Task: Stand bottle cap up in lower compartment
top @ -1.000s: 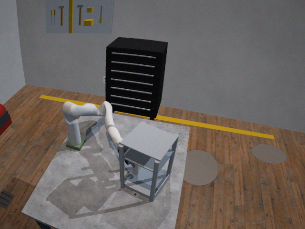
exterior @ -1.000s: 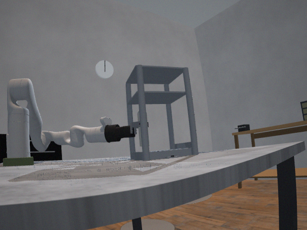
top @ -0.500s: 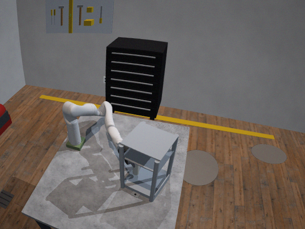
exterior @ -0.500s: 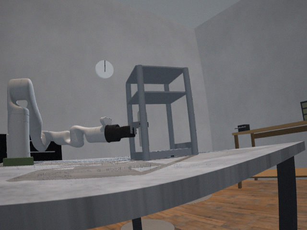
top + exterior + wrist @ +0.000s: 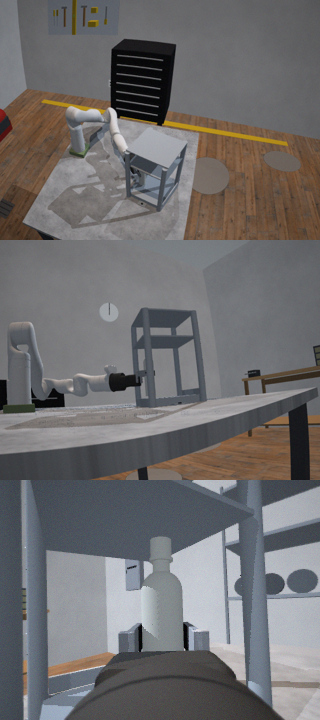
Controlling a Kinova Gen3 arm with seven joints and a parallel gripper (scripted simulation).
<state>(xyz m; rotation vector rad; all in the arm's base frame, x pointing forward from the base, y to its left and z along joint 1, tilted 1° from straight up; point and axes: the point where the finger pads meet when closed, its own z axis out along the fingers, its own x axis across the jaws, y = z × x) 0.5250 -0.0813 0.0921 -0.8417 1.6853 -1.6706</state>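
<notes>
Right now the grey shelving unit is 70 mm ahead of my hand, 50 mm above it and 10 mm to the right of it. From my hand the other things lie so: bottle 30 mm above.
</notes>
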